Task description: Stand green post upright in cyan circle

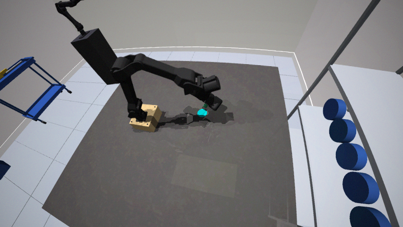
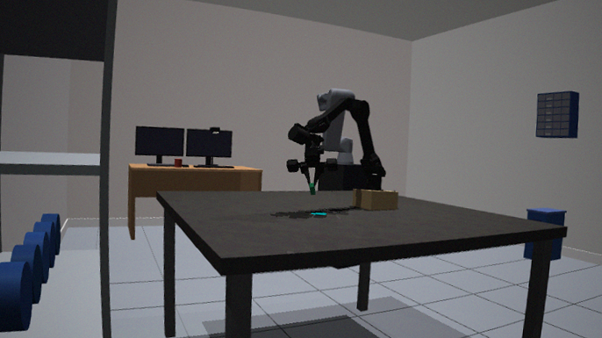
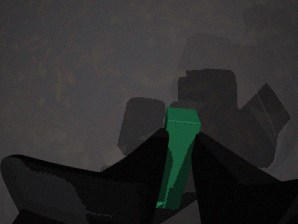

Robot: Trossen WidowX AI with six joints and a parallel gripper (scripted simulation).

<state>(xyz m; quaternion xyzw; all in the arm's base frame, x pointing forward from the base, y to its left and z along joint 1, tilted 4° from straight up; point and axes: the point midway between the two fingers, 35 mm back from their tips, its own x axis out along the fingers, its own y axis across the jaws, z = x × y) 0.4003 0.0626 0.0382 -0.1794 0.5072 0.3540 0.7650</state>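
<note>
The cyan circle is 50 mm behind my gripper tip, 20 mm to the right of it and 110 mm below it. Round my gripper tip: green post: 10 mm behind, 10 mm to the right, 10 mm below.
</note>
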